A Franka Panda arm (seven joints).
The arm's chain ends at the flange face. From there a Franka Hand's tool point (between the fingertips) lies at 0.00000 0.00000 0.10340 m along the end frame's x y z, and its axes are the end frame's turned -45 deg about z.
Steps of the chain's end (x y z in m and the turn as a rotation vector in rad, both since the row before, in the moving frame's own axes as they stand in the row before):
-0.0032 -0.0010 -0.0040 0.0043 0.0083 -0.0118
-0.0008 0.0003 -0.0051 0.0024 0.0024 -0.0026
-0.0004 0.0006 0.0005 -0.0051 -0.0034 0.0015
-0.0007 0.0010 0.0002 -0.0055 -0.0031 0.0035
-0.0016 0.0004 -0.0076 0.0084 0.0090 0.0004
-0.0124 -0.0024 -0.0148 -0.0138 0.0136 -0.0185
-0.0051 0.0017 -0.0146 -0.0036 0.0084 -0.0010
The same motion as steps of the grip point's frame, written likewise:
-0.0006 -0.0027 -0.0040 -0.0028 0.0089 -0.0118
-0.0004 -0.0004 -0.0051 0.0000 0.0034 -0.0026
-0.0013 0.0003 0.0005 -0.0012 -0.0060 0.0015
-0.0018 0.0004 0.0002 -0.0017 -0.0061 0.0035
-0.0001 -0.0008 -0.0076 -0.0004 0.0123 0.0004
-0.0071 -0.0085 -0.0148 -0.0194 -0.0001 -0.0185
-0.0045 -0.0015 -0.0146 -0.0085 0.0034 -0.0010

